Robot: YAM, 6 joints.
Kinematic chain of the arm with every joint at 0, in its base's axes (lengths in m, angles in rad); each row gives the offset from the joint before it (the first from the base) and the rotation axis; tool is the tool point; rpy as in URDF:
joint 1: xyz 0 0 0.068 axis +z
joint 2: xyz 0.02 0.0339 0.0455 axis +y
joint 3: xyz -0.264 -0.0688 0 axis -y
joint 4: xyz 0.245 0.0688 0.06 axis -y
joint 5: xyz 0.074 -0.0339 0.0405 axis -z
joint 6: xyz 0.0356 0 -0.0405 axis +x
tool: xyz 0 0 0 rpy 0 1.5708 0
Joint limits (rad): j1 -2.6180..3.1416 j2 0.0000..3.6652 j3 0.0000..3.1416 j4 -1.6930..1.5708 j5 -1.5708..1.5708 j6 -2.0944..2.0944
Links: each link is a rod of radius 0.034 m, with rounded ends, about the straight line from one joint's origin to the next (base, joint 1, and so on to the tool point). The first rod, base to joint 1, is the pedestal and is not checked.
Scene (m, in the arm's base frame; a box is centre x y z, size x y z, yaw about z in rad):
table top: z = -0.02
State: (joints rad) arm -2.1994 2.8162 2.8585 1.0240 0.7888 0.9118
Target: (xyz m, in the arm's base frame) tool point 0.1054 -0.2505 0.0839
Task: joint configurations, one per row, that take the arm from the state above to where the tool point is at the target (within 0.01 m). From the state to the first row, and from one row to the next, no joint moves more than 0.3 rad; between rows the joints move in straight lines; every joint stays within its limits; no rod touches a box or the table.
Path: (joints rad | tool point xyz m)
1: -2.0723 2.7109 2.5911 1.0037 0.8232 0.9118 | -0.2982 -0.4895 0.3299
2: -1.9452 2.6056 2.3236 0.9834 0.8576 0.9118 | -0.2347 -0.5238 0.3006
3: -1.8181 2.5002 2.0562 0.9631 0.8921 0.9118 | -0.1645 -0.5383 0.2682
4: -1.6910 2.3949 1.7887 0.9428 0.9265 0.9118 | -0.0929 -0.5320 0.2340
5: -1.5640 2.2896 1.5213 0.9225 0.9609 0.9118 | -0.0257 -0.5052 0.1996
6: -1.4369 2.1843 1.2538 0.9021 0.9953 0.9118 | 0.0318 -0.4597 0.1661
7: -1.3098 2.0790 0.9864 0.8818 1.0297 0.9118 | 0.0750 -0.3989 0.1349
8: -1.1827 1.9737 0.7189 0.8615 1.0641 0.9118 | 0.1002 -0.3274 0.1072
9: -1.0556 1.8683 0.4515 0.8412 1.0986 0.9118 | 0.1054 -0.2505 0.0839

